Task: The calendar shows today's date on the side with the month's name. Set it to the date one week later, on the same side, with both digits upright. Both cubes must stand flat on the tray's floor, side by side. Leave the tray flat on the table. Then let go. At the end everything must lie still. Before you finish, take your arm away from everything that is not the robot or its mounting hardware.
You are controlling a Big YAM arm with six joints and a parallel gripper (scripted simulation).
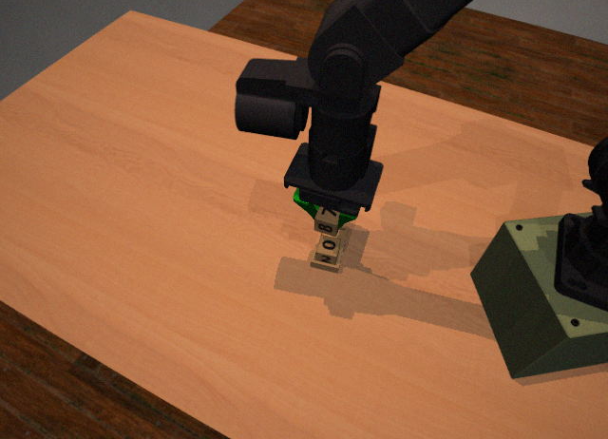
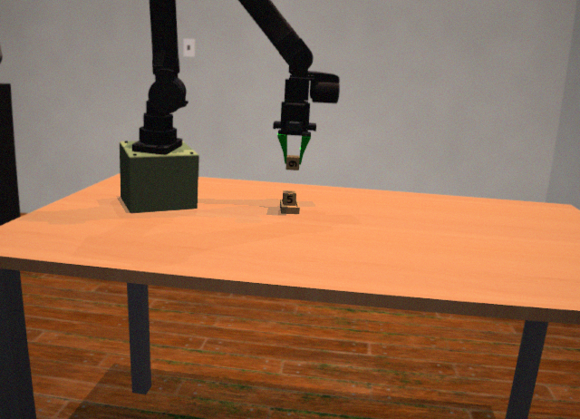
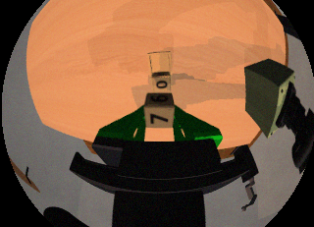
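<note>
Now: hand 2 cm to the left of the tray and 11 cm above it.
</note>
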